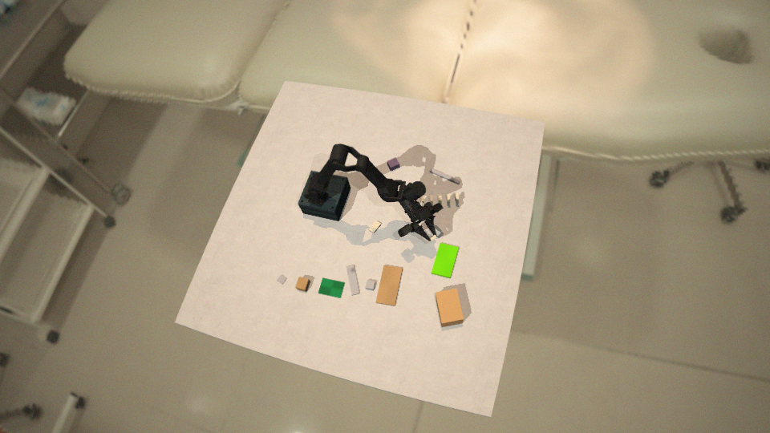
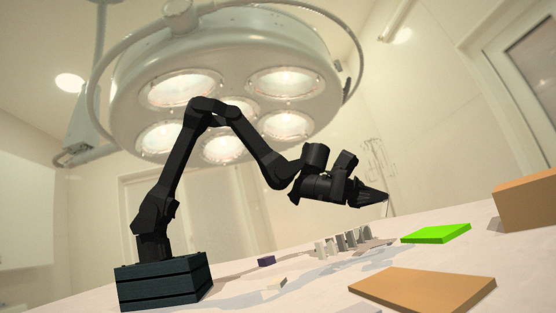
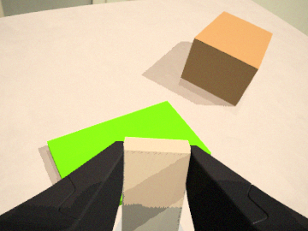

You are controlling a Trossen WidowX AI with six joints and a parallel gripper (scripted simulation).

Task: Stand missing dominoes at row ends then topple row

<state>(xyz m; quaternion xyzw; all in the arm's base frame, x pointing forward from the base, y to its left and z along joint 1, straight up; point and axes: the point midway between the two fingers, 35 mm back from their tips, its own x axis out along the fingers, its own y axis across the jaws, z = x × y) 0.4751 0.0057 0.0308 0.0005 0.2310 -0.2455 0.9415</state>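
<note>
The bright green slab is 100 mm below my gripper tip, 60 mm ahead of it and 30 mm to the right of it. Also, from my gripper tip: tan box: 210 mm to the right, 140 mm ahead, 80 mm below; then purple cube: 300 mm to the left, 300 mm behind, 90 mm below; then orange slab: 200 mm to the right, 100 mm below, 100 mm behind.
</note>
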